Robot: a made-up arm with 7 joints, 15 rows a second.
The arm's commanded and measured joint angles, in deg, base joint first. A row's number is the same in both.
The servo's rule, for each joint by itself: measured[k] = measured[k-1] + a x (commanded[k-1-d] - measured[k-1]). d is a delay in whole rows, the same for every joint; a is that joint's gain. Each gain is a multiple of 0.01, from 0.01 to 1. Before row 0 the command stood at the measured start. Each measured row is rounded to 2 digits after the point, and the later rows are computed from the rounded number. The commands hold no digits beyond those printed.
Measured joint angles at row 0: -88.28, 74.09, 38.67, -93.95, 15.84, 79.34, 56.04
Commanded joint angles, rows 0 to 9: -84.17, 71.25, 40.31, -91.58, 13.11, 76.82, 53.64; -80.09, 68.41, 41.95, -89.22, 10.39, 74.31, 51.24; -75.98, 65.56, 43.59, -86.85, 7.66, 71.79, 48.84; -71.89, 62.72, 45.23, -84.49, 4.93, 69.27, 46.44; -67.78, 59.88, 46.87, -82.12, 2.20, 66.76, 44.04; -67.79, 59.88, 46.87, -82.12, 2.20, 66.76, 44.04; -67.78, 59.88, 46.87, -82.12, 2.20, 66.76, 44.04; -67.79, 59.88, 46.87, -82.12, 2.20, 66.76, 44.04; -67.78, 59.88, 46.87, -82.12, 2.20, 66.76, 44.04; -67.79, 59.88, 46.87, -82.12, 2.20, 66.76, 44.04
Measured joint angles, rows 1 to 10: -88.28, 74.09, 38.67, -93.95, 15.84, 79.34, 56.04; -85.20, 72.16, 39.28, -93.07, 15.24, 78.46, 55.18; -81.37, 69.61, 40.27, -91.65, 14.17, 77.01, 53.76; -77.33, 66.86, 41.50, -89.87, 12.74, 75.18, 51.99; -73.25, 64.04, 42.88, -87.88, 11.02, 73.11, 49.99; -69.15, 61.21, 44.36, -85.75, 9.08, 70.89, 47.85; -68.13, 60.31, 45.29, -84.41, 7.57, 69.44, 46.48; -67.87, 60.02, 45.87, -83.56, 6.39, 68.50, 45.60; -67.81, 59.92, 46.24, -83.03, 5.47, 67.89, 45.04; -67.79, 59.89, 46.47, -82.69, 4.75, 67.49, 44.68
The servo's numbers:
d 1
a 0.75 0.68 0.37 0.37 0.22 0.35 0.36

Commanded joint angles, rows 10 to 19: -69.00, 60.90, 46.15, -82.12, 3.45, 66.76, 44.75; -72.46, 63.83, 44.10, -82.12, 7.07, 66.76, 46.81; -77.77, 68.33, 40.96, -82.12, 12.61, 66.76, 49.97; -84.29, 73.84, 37.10, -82.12, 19.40, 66.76, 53.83; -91.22, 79.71, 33.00, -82.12, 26.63, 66.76, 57.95; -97.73, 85.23, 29.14, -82.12, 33.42, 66.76, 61.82; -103.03, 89.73, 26.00, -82.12, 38.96, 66.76, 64.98; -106.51, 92.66, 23.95, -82.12, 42.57, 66.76, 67.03; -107.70, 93.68, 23.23, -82.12, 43.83, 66.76, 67.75; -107.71, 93.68, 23.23, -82.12, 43.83, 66.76, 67.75
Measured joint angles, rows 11 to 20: -67.79, 59.88, 46.62, -82.48, 4.19, 67.23, 44.45; -68.70, 60.57, 46.45, -82.35, 4.03, 67.07, 44.56; -71.52, 62.79, 45.58, -82.26, 4.70, 66.96, 45.37; -76.21, 66.56, 43.87, -82.21, 6.44, 66.89, 47.03; -82.27, 71.51, 41.37, -82.18, 9.29, 66.84, 49.48; -88.98, 77.09, 38.27, -82.16, 13.10, 66.81, 52.53; -95.54, 82.63, 34.89, -82.15, 17.57, 66.79, 55.87; -101.16, 87.46, 31.60, -82.14, 22.28, 66.78, 59.15; -105.17, 91.00, 28.77, -82.13, 26.74, 66.77, 61.99; -107.07, 92.82, 26.72, -82.13, 30.50, 66.77, 64.06
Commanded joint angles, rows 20 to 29: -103.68, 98.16, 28.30, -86.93, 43.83, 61.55, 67.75; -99.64, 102.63, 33.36, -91.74, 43.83, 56.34, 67.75; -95.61, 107.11, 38.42, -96.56, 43.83, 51.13, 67.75; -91.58, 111.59, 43.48, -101.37, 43.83, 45.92, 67.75; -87.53, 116.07, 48.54, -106.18, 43.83, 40.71, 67.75; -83.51, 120.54, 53.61, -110.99, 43.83, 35.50, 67.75; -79.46, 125.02, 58.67, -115.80, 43.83, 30.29, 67.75; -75.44, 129.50, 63.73, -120.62, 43.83, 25.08, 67.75; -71.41, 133.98, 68.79, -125.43, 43.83, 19.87, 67.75; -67.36, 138.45, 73.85, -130.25, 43.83, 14.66, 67.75
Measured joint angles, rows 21 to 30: -107.55, 93.40, 25.43, -82.13, 33.43, 66.77, 65.39; -104.65, 96.64, 26.49, -83.91, 35.72, 64.94, 66.24; -100.89, 100.71, 29.03, -86.81, 37.50, 61.93, 66.78; -96.93, 105.06, 32.50, -90.42, 38.89, 58.15, 67.13; -92.92, 109.50, 36.56, -94.47, 39.98, 53.87, 67.35; -88.88, 113.97, 40.99, -98.80, 40.83, 49.26, 67.49; -84.85, 118.44, 45.66, -103.31, 41.49, 44.44, 67.58; -80.81, 122.91, 50.47, -107.93, 42.00, 39.49, 67.64; -76.78, 127.39, 55.38, -112.63, 42.40, 34.45, 67.68; -72.75, 131.87, 60.34, -117.37, 42.71, 29.35, 67.71
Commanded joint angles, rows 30 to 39: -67.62, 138.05, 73.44, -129.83, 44.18, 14.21, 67.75; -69.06, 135.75, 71.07, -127.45, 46.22, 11.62, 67.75; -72.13, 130.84, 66.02, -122.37, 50.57, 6.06, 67.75; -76.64, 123.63, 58.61, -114.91, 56.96, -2.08, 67.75; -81.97, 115.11, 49.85, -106.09, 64.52, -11.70, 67.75; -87.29, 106.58, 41.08, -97.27, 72.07, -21.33, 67.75; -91.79, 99.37, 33.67, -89.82, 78.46, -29.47, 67.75; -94.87, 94.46, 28.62, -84.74, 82.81, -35.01, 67.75; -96.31, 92.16, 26.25, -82.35, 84.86, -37.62, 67.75; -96.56, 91.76, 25.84, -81.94, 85.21, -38.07, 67.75
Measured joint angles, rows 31 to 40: -68.71, 136.34, 65.34, -122.14, 42.96, 24.21, 67.72; -67.89, 137.50, 68.34, -124.99, 43.23, 20.71, 67.73; -68.77, 136.31, 69.35, -125.90, 43.89, 17.53, 67.74; -71.29, 132.59, 68.12, -124.59, 45.36, 13.52, 67.74; -75.30, 126.50, 64.60, -121.01, 47.91, 8.06, 67.74; -80.30, 118.75, 59.14, -115.49, 51.56, 1.14, 67.74; -85.54, 110.47, 52.46, -108.75, 56.07, -6.72, 67.74; -90.23, 102.92, 45.51, -101.75, 61.00, -14.68, 67.74; -93.71, 97.17, 39.26, -95.46, 65.80, -21.80, 67.74; -95.66, 93.76, 34.45, -90.61, 69.99, -27.34, 67.74
